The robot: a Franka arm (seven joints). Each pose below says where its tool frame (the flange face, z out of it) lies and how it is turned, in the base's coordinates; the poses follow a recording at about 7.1 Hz.
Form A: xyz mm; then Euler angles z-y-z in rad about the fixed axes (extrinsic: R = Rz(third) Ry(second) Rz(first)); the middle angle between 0 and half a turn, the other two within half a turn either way.
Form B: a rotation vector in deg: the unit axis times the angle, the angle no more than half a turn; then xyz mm. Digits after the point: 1 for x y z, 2 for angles.
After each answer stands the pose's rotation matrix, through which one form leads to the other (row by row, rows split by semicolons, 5 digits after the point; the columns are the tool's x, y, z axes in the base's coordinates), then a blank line. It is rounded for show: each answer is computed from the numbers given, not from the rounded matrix.
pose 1, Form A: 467.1 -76.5 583.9 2.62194 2.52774 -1.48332
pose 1, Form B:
131.47 -68.75 25.35 467.1 -76.5 583.9
0.55667 -0.82921 0.05032; -0.66343 -0.48020 -0.57382; 0.49998 0.28604 -0.81743

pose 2, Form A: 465.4 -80.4 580.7 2.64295 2.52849 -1.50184
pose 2, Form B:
130.14 -71.37 25.37 465.4 -80.4 580.7
0.52659 -0.84920 0.03965; -0.68362 -0.45071 -0.57404; 0.50534 0.27518 -0.81787

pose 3, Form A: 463.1 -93.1 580.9 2.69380 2.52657 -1.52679
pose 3, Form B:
127.39 -76.28 25.98 463.1 -93.1 580.9
0.46495 -0.88498 0.02538; -0.71647 -0.39295 -0.57642; 0.52009 0.24982 -0.81676

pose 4, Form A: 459.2 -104.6 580.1 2.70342 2.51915 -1.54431
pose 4, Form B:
125.96 -77.76 26.08 459.2 -104.6 580.1
0.44362 -0.89608 0.01544; -0.72421 -0.36857 -0.58282; 0.52794 0.24737 -0.81246

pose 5, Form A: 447.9 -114.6 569.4 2.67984 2.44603 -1.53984
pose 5, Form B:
123.52 -73.88 28.16 447.9 -114.6 569.4
0.46658 -0.88426 0.01983; -0.67318 -0.36957 -0.64051; 0.57371 0.28550 -0.76769

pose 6, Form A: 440.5 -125.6 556.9 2.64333 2.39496 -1.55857
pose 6, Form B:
121.43 -71.17 28.46 440.5 -125.6 556.9
0.48575 -0.87406 0.00830; -0.63885 -0.36148 -0.67912; 0.59659 0.32458 -0.73398

